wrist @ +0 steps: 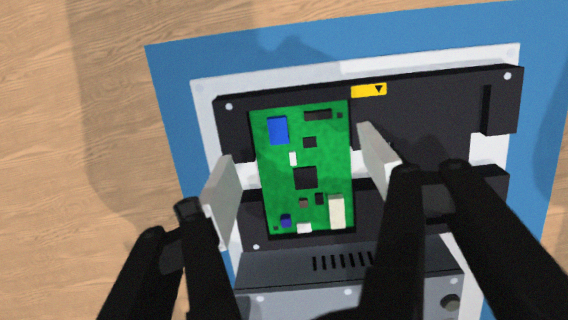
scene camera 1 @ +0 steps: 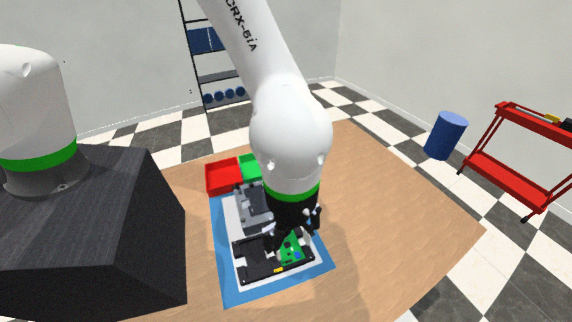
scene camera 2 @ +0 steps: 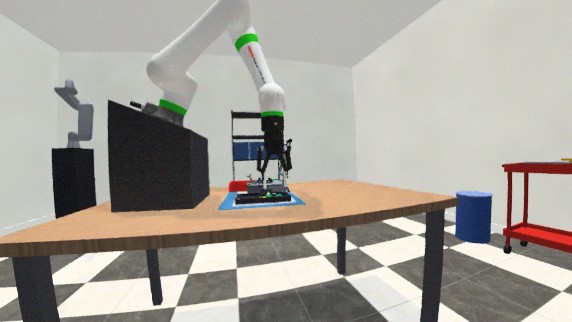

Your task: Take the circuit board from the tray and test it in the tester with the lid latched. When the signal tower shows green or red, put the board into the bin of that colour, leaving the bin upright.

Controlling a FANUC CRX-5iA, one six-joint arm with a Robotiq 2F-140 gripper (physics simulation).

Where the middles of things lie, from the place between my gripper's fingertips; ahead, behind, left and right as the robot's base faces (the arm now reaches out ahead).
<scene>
I see my gripper 40 mm above the green circuit board (wrist: 303,152) and 30 mm to the right of it. The rest, counted from my hand: red bin (scene camera 1: 219,176) (400 mm to the left, 160 mm behind, 30 mm below).
</scene>
